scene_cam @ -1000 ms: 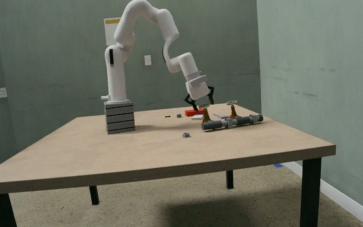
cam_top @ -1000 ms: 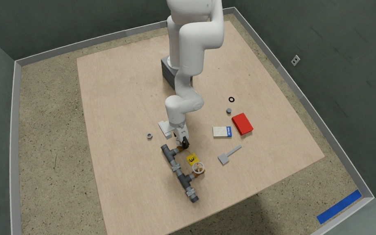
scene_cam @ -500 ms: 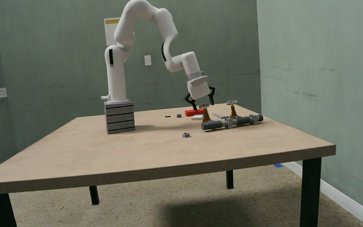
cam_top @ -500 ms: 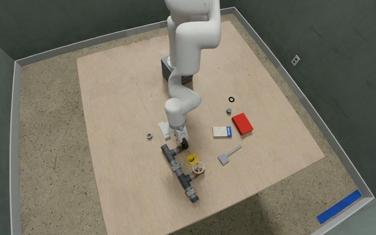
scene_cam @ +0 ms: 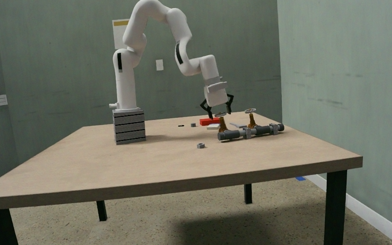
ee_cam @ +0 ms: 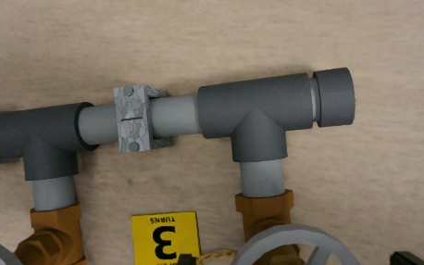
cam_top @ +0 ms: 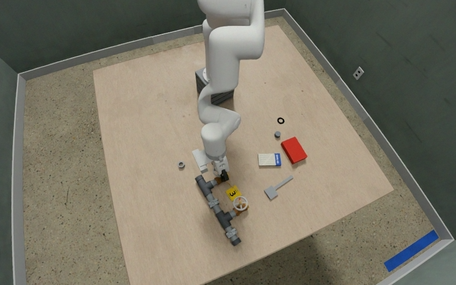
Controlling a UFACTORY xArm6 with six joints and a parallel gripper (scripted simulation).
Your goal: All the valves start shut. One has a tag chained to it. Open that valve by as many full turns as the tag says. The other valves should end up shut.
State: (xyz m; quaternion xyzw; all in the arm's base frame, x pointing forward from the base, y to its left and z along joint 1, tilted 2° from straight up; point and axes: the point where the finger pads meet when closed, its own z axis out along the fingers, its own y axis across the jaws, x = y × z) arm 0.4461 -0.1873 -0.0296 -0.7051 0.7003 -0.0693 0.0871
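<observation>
My gripper is now 11 cm above the yellow tag, 9 cm short of it and 4 cm to the right of it. From my hand the other things lie so: grey scraper (22 cm to the left, 16 cm ahead, 11 cm below); white card (26 cm to the left, 10 cm below, 3 cm ahead); red block (39 cm to the left, 10 cm below, 4 cm ahead).
</observation>
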